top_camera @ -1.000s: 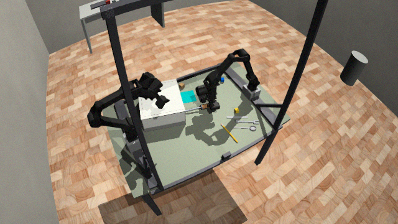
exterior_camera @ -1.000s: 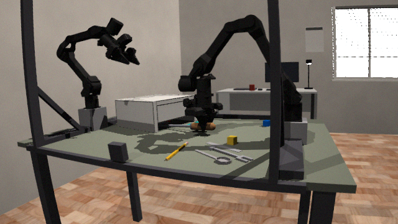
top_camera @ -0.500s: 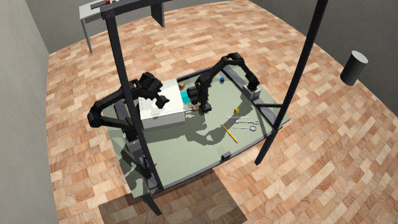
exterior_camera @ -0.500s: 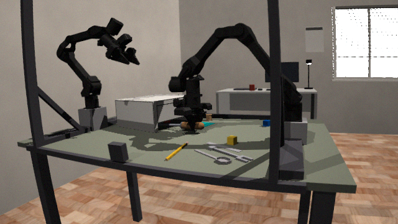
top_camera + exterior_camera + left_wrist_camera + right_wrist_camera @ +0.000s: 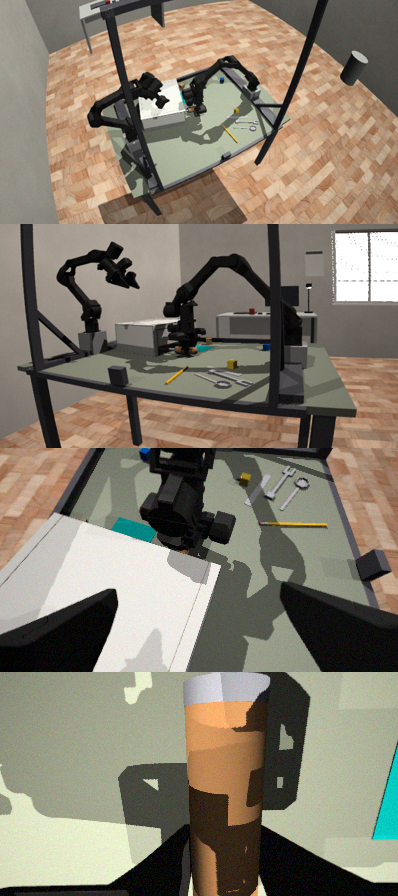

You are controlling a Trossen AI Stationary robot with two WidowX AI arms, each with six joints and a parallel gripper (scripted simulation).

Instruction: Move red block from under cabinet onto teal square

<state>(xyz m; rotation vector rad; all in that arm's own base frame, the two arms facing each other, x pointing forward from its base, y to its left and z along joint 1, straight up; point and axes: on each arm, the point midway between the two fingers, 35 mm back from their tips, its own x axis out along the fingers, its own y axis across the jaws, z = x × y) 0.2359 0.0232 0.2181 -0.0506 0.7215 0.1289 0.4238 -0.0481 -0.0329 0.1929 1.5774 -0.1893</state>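
My right hand is 14 cm short of the teal square, 1 cm to the right of it and 4 cm above it. Also, from my right hand: cabinet: 12 cm ahead, 23 cm to the left, 3 cm above; hook tool: 7 cm ahead, 12 cm to the left, 3 cm below; brown cube: 25 cm ahead, 3 cm below.
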